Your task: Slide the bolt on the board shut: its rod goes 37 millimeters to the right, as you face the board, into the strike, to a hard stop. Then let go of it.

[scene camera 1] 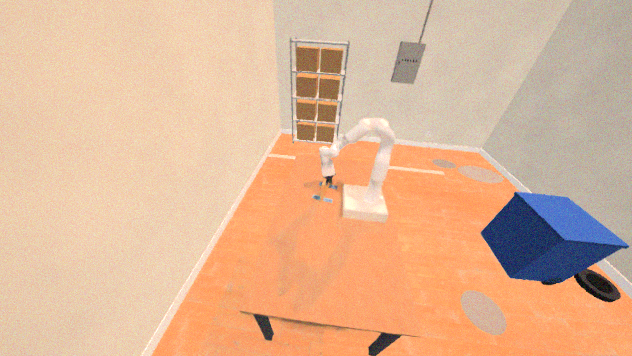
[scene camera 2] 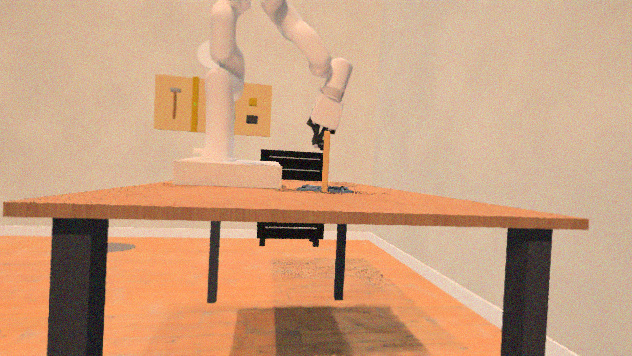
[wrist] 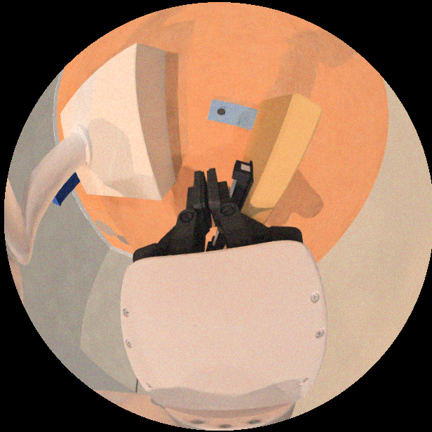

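Pixels of known places: gripper, fingertip midpoint: [scene camera 1: 330, 182] [scene camera 2: 315, 145]; arm's base, link origin: [scene camera 1: 371, 198] [scene camera 2: 218, 160].
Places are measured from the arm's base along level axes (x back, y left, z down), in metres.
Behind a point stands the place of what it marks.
The upright tan board [scene camera 1: 323, 192] {x -0.377, y 0.043, z -0.015 m} [scene camera 2: 326, 162] {x -0.363, y -0.202, z -0.006 m} [wrist: 287, 150] stands on blue foot plates. The bolt's black housing [wrist: 243, 172] shows on the board's robot-facing side in the wrist view, with a sliver of grey rod [wrist: 233, 187] beside it. The bolt's knob, the strike and most of the rod are hidden behind the fingers, so I cannot tell how far the rod is in. My gripper [scene camera 1: 328, 182] {x -0.337, y -0.029, z -0.068 m} [scene camera 2: 318, 146] {x -0.337, y -0.029, z -0.068 m} [wrist: 207, 182] is shut with nothing between its fingers. It is at the board's upper part, on the housing side, close beside the bolt; contact is unclear.
The arm's white base [scene camera 1: 364, 210] {x -0.051, y 0.148, z -0.008 m} [scene camera 2: 227, 173] {x -0.066, y -0.159, z 0.042 m} [wrist: 120, 135] stands beside the board on the table [scene camera 2: 295, 212] {x -0.276, y -0.654, z 0.087 m}. A blue foot plate [wrist: 232, 114] with a dark screw sticks out towards the base. A blue bin [scene camera 1: 550, 237] and a shelf rack [scene camera 1: 320, 72] stand away from the arm.
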